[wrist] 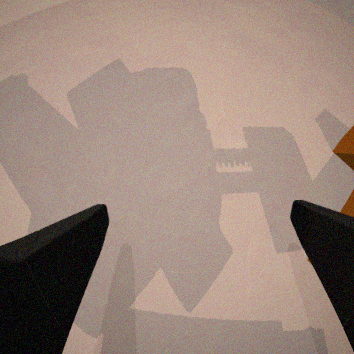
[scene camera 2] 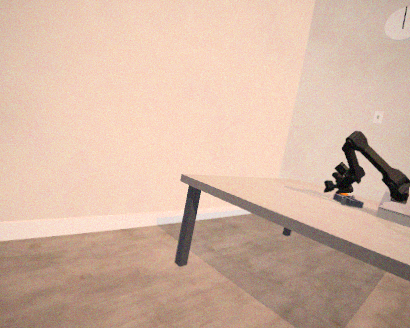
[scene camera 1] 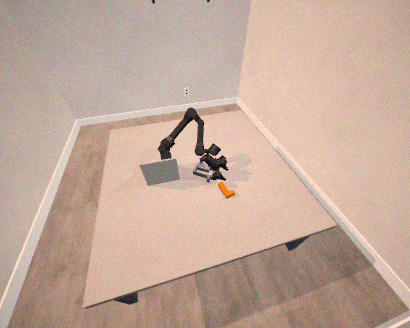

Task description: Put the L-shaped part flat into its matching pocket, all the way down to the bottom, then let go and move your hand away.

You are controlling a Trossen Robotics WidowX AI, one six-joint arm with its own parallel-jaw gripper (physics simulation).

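Where they show: gripper, between the fingertips: (wrist: 201, 212) (scene camera 2: 330, 192) (scene camera 1: 227, 175); arm's base, origin of its link: (scene camera 2: 399, 197) (scene camera 1: 166, 160).
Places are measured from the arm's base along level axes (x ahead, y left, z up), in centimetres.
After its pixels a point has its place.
Note:
The orange L-shaped part (scene camera 1: 224, 189) @(x 31.4, y -27.5, z -8.5 cm) (wrist: 346, 150) @(x 35.8, y -29.2, z -10.6 cm) lies flat on the table in scene view 1, beyond the fingers and apart from the pocket block. Its edge shows at the right of the wrist view, outside the right finger; a bit of orange shows behind the block in scene view 2. The dark grey block with pockets (scene camera 1: 200, 173) @(x 20.4, y -10.7, z -8.4 cm) (scene camera 2: 352, 202) @(x 20.1, y -2.1, z -9.1 cm) sits on the table, partly hidden by the gripper in scene view 1. I cannot make out the matching pocket. My gripper (scene camera 1: 226, 173) @(x 37.4, y -16.7, z -9.1 cm) (scene camera 2: 336, 190) @(x 37.4, y -16.7, z -9.1 cm) (wrist: 201, 212) @(x 37.4, y -16.7, z -9.1 cm) is open and empty, low above the table beside the block and part.
A grey panel (scene camera 1: 161, 173) @(x -4.5, y -8.9, z -1.9 cm) stands in front of the arm's base in scene view 1. A pale box (scene camera 2: 392, 214) @(x 0.3, y 5.6, z -8.2 cm) is beside the base in scene view 2. The table's near edge (scene camera 1: 210, 269) @(x 10.1, y -65.4, z -13.6 cm) is far from the arm. The arm's shadow falls across the table top.

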